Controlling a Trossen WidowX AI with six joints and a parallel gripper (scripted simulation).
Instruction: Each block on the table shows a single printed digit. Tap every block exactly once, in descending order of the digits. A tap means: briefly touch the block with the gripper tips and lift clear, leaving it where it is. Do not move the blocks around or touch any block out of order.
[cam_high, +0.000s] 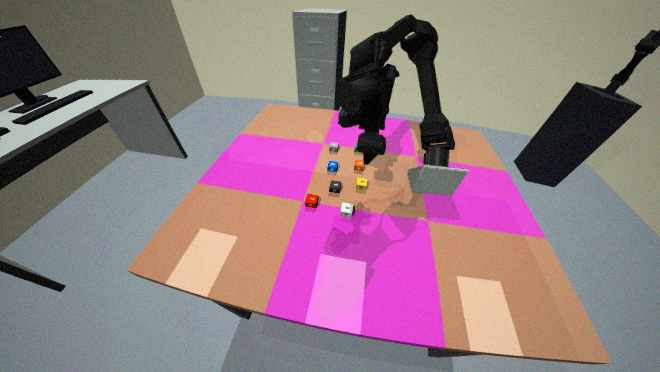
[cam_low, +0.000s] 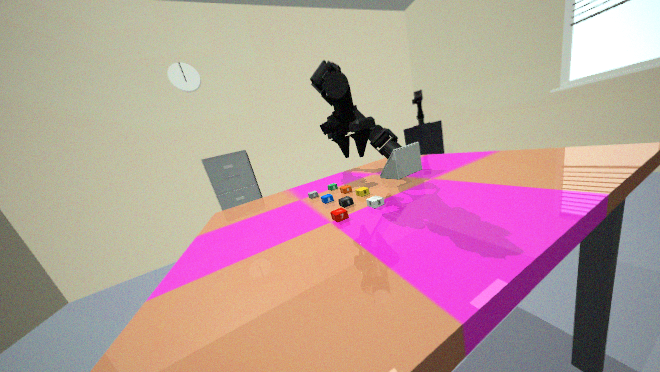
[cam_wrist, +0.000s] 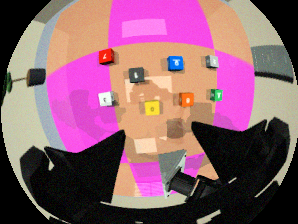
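Right now the blue block is 10 cm ahead of my gripper tip, 5 cm to the right of it and 11 cm below it. Round my gripper tip: orange block (2 cm ahead, 9 cm to the right, 11 cm below); then yellow block (11 cm below); then black block (7 cm ahead, 4 cm to the left, 11 cm below).
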